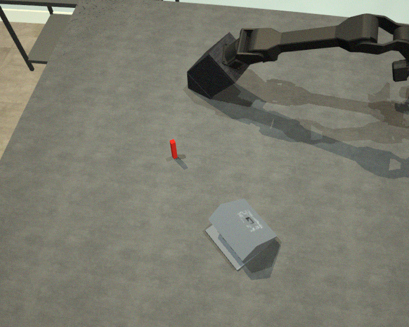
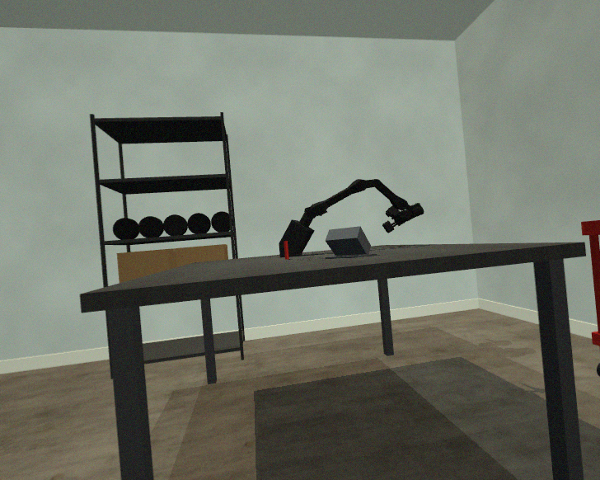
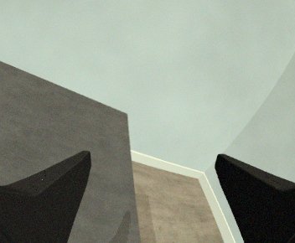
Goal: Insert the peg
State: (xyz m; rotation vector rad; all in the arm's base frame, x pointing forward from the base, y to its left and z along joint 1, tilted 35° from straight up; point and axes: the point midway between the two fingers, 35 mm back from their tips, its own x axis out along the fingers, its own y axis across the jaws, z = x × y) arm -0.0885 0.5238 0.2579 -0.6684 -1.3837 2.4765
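The red peg is 360 mm ahead of my hand, 720 mm to the right of it and 100 mm below it.
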